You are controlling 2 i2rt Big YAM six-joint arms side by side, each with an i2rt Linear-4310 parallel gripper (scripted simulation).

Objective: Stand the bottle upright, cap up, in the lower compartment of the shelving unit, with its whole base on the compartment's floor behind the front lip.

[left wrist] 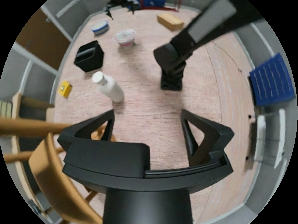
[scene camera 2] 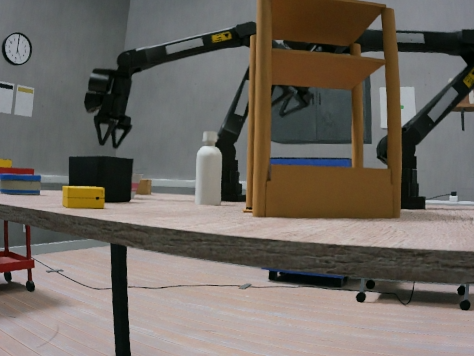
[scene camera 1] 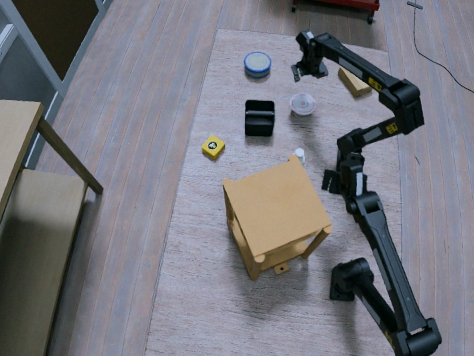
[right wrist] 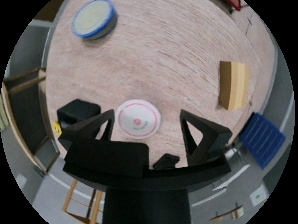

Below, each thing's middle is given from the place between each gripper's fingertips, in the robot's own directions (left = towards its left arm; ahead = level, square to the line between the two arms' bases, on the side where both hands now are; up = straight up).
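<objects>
The black bin (scene camera 2: pixel 114 174) is 170 mm ahead of my right hand (scene camera 2: pixel 108 146), 160 mm to the left of it and 110 mm below it. The shelving unit (scene camera 2: pixel 283 191) is 80 mm ahead of my right hand, 630 mm to the left of it and 30 mm above it. As for the white bottle (scene camera 2: pixel 209 158), my right hand is 10 mm short of it, 350 mm to the right of it and 50 mm above it.
Counted from my left hand, the black bin is 29 cm ahead, 30 cm to the right and 20 cm below. The shelving unit is 20 cm ahead of my left hand, 17 cm to the left of it and 5 cm below it, while the white bottle is 13 cm ahead of my left hand, 11 cm to the right of it and 14 cm below it.
</objects>
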